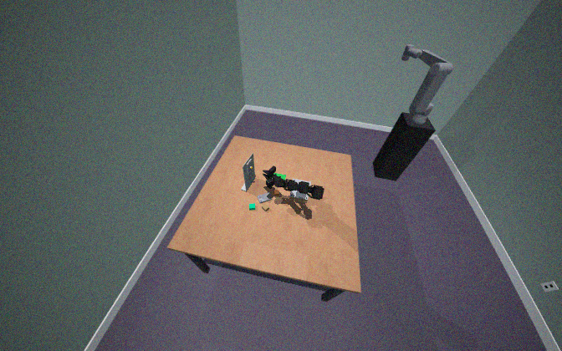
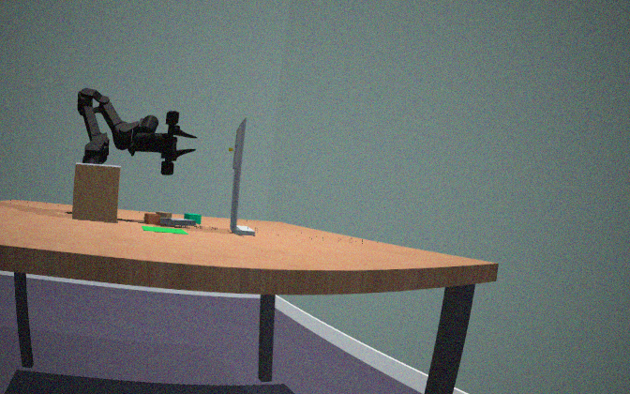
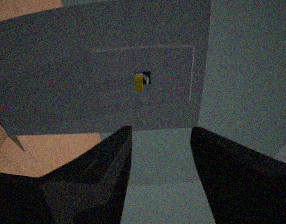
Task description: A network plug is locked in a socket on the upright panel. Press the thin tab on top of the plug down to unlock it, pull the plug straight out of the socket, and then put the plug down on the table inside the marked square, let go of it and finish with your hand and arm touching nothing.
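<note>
Right now my gripper tip is 110 mm short of the yellow network plug, 30 mm to the left of it and 10 mm above it. Also, from my gripper tip: flat grey block: 230 mm below, 70 mm to the left, 30 mm behind; then green block: 220 mm below, 190 mm to the left, 40 mm ahead; then upright grey panel: 130 mm ahead, 100 mm below, 40 mm to the right.
</note>
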